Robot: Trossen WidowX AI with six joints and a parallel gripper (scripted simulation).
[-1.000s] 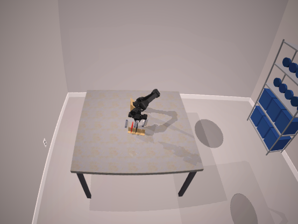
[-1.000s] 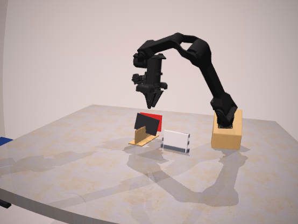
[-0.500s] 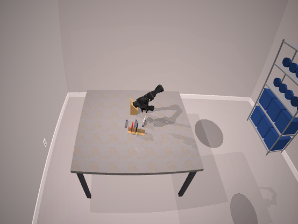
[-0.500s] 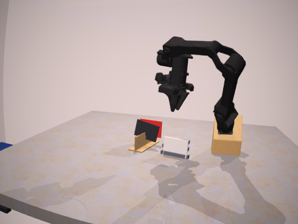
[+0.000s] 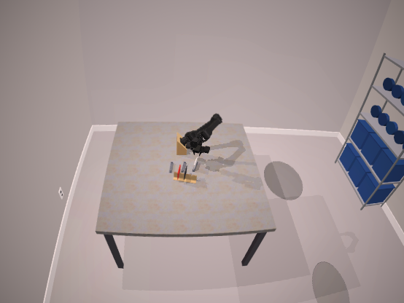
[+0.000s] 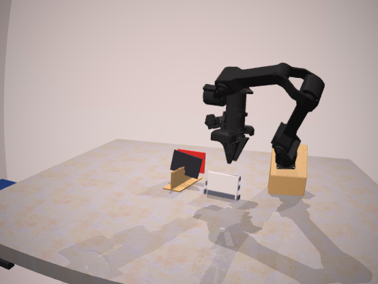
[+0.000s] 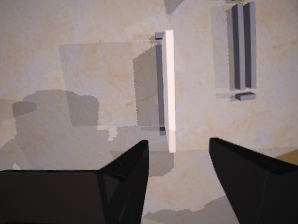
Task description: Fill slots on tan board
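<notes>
Now: the white board 9 cm below my gripper tip, 2 cm ahead of it and 1 cm to the right of it. Also, from my gripper tip: dark navy board: 15 cm ahead, 10 cm to the right, 5 cm below; then red board: 15 cm to the right, 14 cm ahead, 5 cm below; then tan board: 16 cm ahead, 10 cm to the right, 8 cm below.
</notes>
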